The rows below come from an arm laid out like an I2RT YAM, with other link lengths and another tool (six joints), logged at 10 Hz.
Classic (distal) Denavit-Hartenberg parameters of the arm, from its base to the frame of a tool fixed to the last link. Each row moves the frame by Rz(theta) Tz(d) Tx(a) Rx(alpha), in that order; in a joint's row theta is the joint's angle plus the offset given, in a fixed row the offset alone. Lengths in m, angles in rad.
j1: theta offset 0  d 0.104  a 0.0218  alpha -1.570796
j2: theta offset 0  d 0  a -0.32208  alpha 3.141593
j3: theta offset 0.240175  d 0  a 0.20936  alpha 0
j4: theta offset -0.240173  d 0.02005  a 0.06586  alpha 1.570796
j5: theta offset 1.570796  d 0.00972  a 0  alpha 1.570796
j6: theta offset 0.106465  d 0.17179  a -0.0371  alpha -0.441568
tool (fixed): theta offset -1.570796  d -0.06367  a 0  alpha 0
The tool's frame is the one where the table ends.
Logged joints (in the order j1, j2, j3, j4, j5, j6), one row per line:
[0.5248, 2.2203, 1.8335, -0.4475, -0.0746, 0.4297]
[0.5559, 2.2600, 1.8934, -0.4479, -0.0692, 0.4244]
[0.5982, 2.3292, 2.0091, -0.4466, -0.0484, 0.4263]
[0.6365, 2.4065, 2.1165, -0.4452, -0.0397, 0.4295]
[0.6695, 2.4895, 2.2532, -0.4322, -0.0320, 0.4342]
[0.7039, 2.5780, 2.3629, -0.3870, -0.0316, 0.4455]
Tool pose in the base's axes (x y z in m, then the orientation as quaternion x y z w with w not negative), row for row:
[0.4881, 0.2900, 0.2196, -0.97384, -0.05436, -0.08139, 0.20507]
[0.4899, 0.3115, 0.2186, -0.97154, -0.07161, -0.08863, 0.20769]
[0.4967, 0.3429, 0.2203, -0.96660, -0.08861, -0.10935, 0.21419]
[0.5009, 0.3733, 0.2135, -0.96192, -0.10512, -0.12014, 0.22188]
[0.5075, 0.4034, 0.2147, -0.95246, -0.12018, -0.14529, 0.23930]
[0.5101, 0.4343, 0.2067, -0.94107, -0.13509, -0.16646, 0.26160]
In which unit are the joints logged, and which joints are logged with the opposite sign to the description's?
The joints are logged in radians. Opposite sign: none.
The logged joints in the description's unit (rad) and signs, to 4 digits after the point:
[0.5248, 2.2203, 1.8335, -0.4475, -0.0746, 0.4297]
[0.5559, 2.2600, 1.8934, -0.4479, -0.0692, 0.4244]
[0.5982, 2.3292, 2.0091, -0.4466, -0.0484, 0.4263]
[0.6365, 2.4065, 2.1165, -0.4452, -0.0397, 0.4295]
[0.6695, 2.4895, 2.2532, -0.4322, -0.0320, 0.4342]
[0.7039, 2.5780, 2.3629, -0.3870, -0.0316, 0.4455]

